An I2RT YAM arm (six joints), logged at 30 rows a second.
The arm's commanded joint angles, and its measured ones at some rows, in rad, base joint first. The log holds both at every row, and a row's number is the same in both.
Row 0, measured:
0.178 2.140 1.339 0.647 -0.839 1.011
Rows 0 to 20, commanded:
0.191 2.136 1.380 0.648 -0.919 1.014
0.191 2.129 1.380 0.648 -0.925 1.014
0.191 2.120 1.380 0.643 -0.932 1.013
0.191 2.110 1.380 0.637 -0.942 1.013
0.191 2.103 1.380 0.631 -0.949 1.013
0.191 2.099 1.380 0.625 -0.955 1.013
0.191 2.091 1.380 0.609 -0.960 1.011
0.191 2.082 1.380 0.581 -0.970 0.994
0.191 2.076 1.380 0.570 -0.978 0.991
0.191 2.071 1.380 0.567 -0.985 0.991
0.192 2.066 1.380 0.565 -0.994 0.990
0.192 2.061 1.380 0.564 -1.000 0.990
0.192 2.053 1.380 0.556 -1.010 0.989
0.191 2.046 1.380 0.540 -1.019 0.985
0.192 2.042 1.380 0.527 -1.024 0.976
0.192 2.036 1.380 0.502 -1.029 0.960
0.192 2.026 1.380 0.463 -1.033 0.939
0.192 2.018 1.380 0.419 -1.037 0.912
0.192 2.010 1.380 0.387 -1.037 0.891
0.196 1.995 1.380 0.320 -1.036 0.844
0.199 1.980 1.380 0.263 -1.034 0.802
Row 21, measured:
0.185 2.033 1.369 0.312 -1.014 0.917
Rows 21 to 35, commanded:
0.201 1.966 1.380 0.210 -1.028 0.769
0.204 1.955 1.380 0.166 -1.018 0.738
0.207 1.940 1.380 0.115 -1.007 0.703
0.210 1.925 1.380 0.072 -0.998 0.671
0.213 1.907 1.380 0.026 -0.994 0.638
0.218 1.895 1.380 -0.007 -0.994 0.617
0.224 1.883 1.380 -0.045 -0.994 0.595
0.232 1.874 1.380 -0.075 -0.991 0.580
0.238 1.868 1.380 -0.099 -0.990 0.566
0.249 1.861 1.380 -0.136 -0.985 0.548
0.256 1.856 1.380 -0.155 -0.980 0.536
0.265 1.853 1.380 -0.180 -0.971 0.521
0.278 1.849 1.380 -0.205 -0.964 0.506
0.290 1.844 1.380 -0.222 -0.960 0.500
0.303 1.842 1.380 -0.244 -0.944 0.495
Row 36, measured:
0.274 1.876 1.374 -0.228 -0.967 0.550
